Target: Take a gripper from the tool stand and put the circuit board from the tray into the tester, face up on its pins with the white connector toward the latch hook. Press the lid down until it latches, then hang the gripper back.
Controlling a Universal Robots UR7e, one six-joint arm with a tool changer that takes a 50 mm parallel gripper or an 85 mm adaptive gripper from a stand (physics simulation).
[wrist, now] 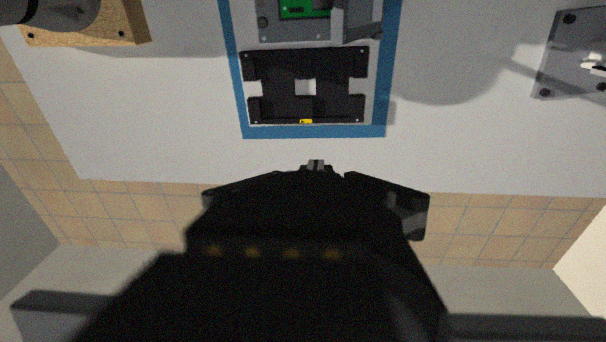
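Places are measured from the arm's base along level axes (x ahead, y left, z up), in metres.
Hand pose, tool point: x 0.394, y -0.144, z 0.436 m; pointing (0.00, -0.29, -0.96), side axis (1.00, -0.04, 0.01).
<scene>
Things, the pixels of their centre, and the offset from my tool point. "spot": a spot on its surface instead. Level surfaces: height alone.
- green circuit board, surface spot: (295, 9) spot: dx -0.027, dy +0.066, dz -0.408 m
- grey tester, surface spot: (292, 34) spot: dx -0.037, dy +0.033, dz -0.427 m
- tester's lid, surface spot: (357, 22) spot: dx +0.044, dy +0.050, dz -0.292 m
- black tray, surface spot: (280, 65) spot: dx -0.067, dy -0.017, dz -0.469 m
- grey bolted plate, surface height: dz -0.475 m
The green circuit board (295, 9) lies in the grey tester (292, 34) at the top edge. Only their near ends show; the board's white connector and the latch hook do not show. The tester's lid (357, 22) stands raised at the right side of the board. The black tray (280, 65) lies just below the tester, with no board in it. My gripper (315, 164) is shut, its small grey fingertips together with nothing seen between them. It is below the tray in the view, over the pale table, apart from tray and tester.
A blue border (315, 131) surrounds the tray and tester. A wooden block (75, 36) with a dark cylinder (65, 15) is at the upper left. A grey bolted plate (567, 50) with metal parts is at the upper right. The table edge and tiled floor (480, 215) lie below.
</scene>
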